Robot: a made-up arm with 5 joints.
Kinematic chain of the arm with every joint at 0, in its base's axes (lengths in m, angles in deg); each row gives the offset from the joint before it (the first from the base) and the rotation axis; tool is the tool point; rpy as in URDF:
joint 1: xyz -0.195 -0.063 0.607 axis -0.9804 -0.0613 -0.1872
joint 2: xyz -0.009 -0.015 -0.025 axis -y
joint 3: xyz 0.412 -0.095 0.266 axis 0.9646 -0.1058 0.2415
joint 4: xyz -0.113 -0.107 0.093 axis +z
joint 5: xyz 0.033 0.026 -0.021 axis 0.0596 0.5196 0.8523
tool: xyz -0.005 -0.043 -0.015 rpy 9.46 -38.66 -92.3
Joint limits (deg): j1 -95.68..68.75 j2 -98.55..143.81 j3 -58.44..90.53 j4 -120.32..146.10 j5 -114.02..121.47
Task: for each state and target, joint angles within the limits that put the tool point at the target. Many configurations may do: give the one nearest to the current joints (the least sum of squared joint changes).
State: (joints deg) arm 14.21 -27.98 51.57 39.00 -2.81
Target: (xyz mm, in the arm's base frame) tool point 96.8 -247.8 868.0
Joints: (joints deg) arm 9.19 13.48 68.99 42.47 -20.77
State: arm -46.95 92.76 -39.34 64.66 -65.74
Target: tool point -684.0 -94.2 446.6
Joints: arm -76.88 139.57 -58.44 56.11 -30.51
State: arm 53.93 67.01 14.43 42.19 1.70
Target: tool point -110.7 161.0 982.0
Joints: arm 66.39 42.52 55.55 46.91 -9.19
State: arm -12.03 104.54 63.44 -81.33 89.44
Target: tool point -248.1 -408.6 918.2
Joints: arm -12.43 70.48 39.42 -65.42 92.50
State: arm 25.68 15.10 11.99 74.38 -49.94
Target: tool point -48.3 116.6 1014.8
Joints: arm 56.76 19.17 -3.13 72.36 -43.49
